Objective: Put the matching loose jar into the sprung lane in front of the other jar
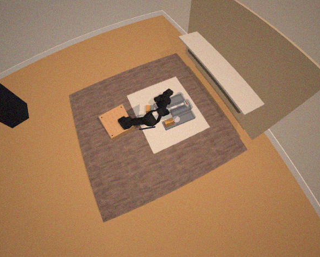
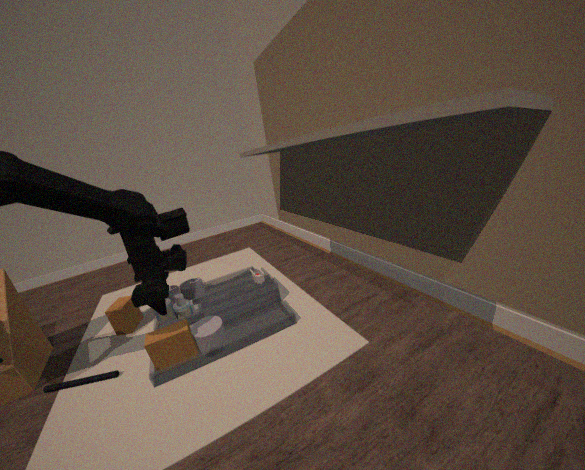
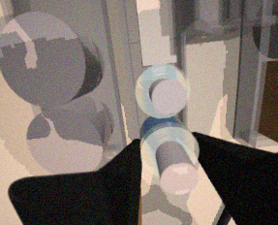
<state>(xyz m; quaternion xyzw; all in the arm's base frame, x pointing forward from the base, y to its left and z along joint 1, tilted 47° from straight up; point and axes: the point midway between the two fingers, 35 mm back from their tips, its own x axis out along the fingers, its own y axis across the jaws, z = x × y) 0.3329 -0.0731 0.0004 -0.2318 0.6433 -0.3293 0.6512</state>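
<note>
The grey lane rack is 140 mm ahead of my gripper tip, 50 mm to the right of it and 30 mm below it. From my gripper tip the other things lie so: black pen: 180 mm behind, 60 mm to the right, 40 mm below.
</note>
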